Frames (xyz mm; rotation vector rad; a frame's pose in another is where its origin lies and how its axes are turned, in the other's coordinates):
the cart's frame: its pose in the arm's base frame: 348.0 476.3 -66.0 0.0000 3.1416 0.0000
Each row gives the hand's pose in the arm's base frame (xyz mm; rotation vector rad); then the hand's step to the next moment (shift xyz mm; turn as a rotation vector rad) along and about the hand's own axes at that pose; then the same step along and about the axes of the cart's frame.
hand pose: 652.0 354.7 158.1 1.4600 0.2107 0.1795
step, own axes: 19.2 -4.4 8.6 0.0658 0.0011 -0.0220
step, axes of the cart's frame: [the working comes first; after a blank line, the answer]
step, axes of the arm's base frame: 20.7 -4.0 -4.2 0.0582 0.0376 -0.0032

-20.7 -4.0 4.2 -0.0582 0.0376 0.0032
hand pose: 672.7 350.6 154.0 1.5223 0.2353 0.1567
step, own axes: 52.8 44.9 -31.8 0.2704 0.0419 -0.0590
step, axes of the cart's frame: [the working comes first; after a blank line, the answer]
step, axes of the arm's base frame: 45.2 45.9 40.9 0.2488 0.1258 0.0251

-45.2 45.9 -40.9 -0.2488 0.1258 -0.0251
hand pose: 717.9 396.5 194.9 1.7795 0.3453 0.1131
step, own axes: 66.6 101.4 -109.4 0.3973 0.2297 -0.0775
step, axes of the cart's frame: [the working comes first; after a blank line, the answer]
step, axes of the arm's base frame: 52.2 101.7 116.7 0.3967 0.1430 0.1970

-52.2 101.7 -116.7 -0.3967 0.1430 -0.1970
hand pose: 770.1 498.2 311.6 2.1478 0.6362 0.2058
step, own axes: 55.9 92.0 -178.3 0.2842 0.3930 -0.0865
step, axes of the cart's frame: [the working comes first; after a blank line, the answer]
step, axes of the arm's base frame: 17.1 107.8 177.4 0.3567 0.0103 0.3396

-17.1 107.8 -177.4 -0.3567 0.0103 -0.3396
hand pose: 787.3 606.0 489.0 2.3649 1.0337 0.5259
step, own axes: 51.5 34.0 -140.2 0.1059 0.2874 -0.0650
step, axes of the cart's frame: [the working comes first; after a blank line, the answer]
step, axes of the arm's base frame: -21.9 59.7 139.4 0.1951 -0.0692 0.2350

21.9 59.7 -139.4 -0.1951 -0.0692 -0.2350
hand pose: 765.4 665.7 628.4 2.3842 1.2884 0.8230
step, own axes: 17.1 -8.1 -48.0 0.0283 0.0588 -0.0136
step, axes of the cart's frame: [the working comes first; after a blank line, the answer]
step, axes of the arm's base frame: -27.5 18.7 39.4 0.0426 -0.0086 0.0506

27.5 18.7 -39.4 -0.0426 -0.0086 -0.0506
